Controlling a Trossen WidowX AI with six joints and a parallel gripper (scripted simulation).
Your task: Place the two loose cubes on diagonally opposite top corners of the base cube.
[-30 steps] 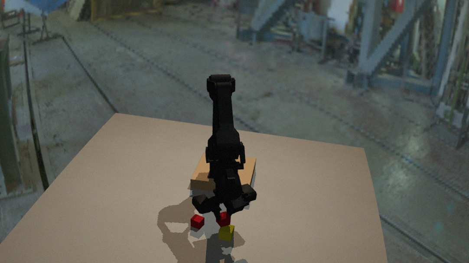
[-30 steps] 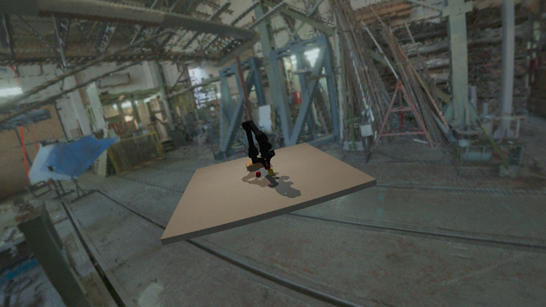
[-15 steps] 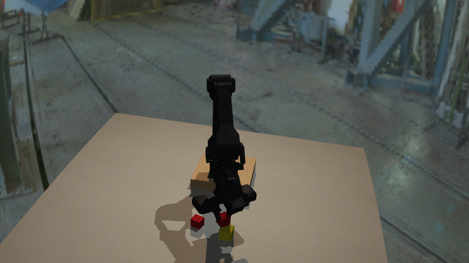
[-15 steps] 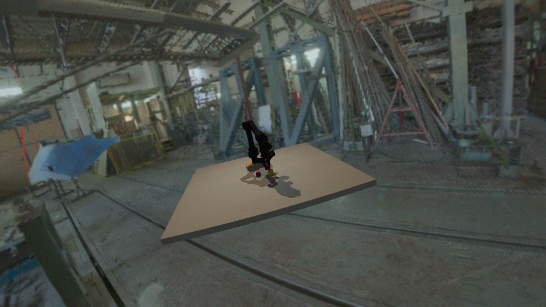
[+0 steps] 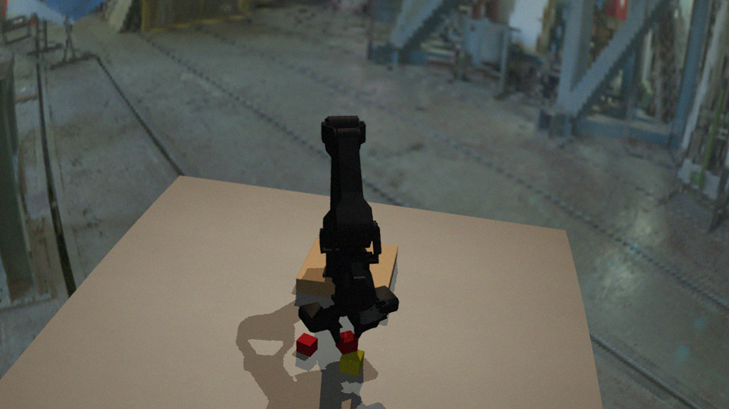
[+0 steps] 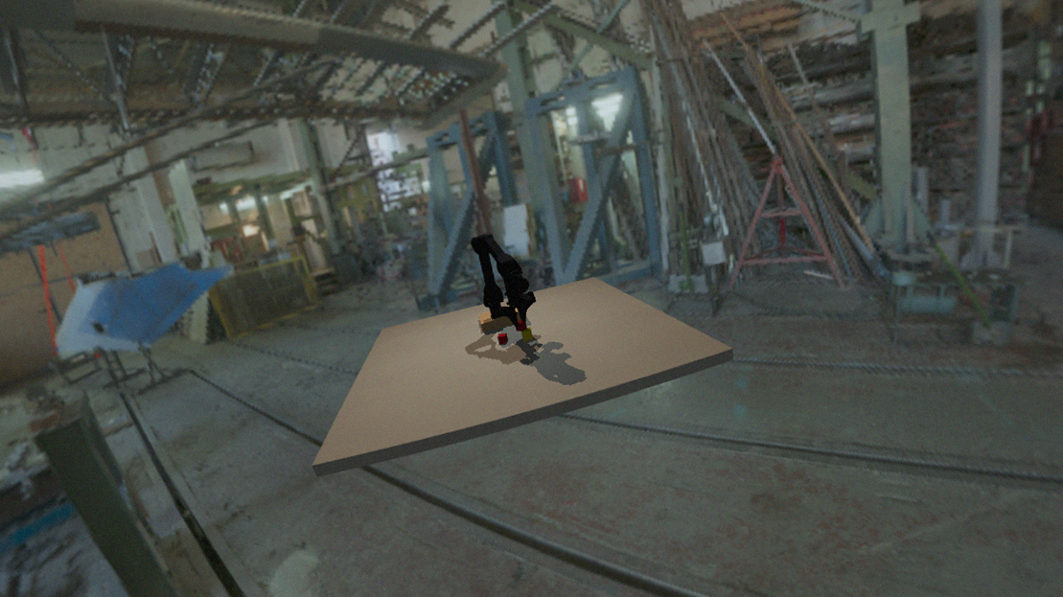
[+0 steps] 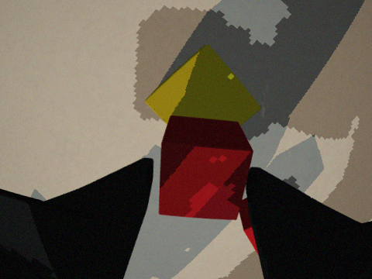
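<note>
The yellow cube lies 2 cm ahead of my gripper tip, 2 cm to the left of it and 4 cm below it.
</note>
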